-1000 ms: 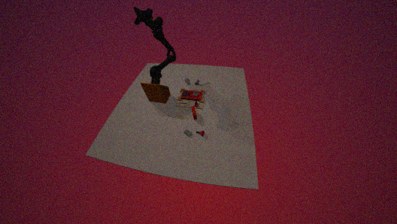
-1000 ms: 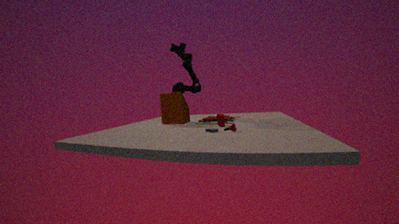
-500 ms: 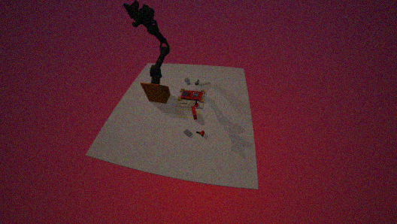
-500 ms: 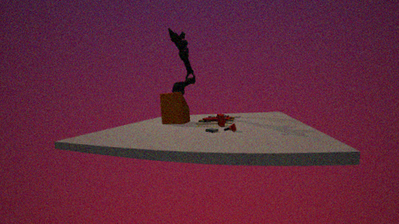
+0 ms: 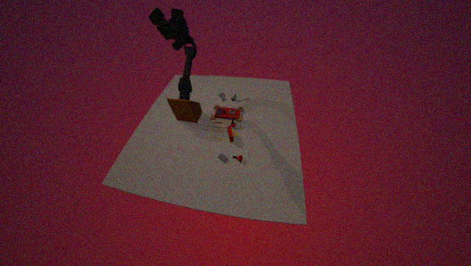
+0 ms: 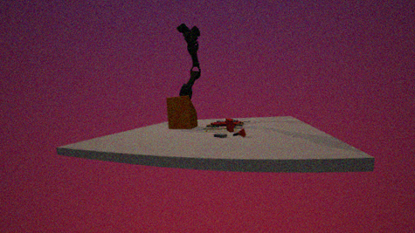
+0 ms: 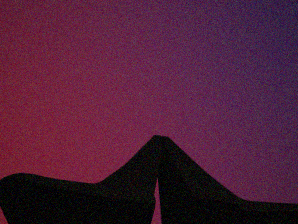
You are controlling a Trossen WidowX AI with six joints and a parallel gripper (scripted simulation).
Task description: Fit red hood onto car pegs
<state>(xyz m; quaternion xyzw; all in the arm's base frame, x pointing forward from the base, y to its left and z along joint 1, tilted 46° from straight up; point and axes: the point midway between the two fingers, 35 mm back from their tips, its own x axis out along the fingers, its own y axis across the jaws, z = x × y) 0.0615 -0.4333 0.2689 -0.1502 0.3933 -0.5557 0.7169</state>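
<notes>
Right now my gripper tip is 26 cm short of the red hood, 1 cm to the left of it and 66 cm above it. Also, from my gripper tip: pale jig: 20 cm ahead, 19 cm to the left, 69 cm below.
</notes>
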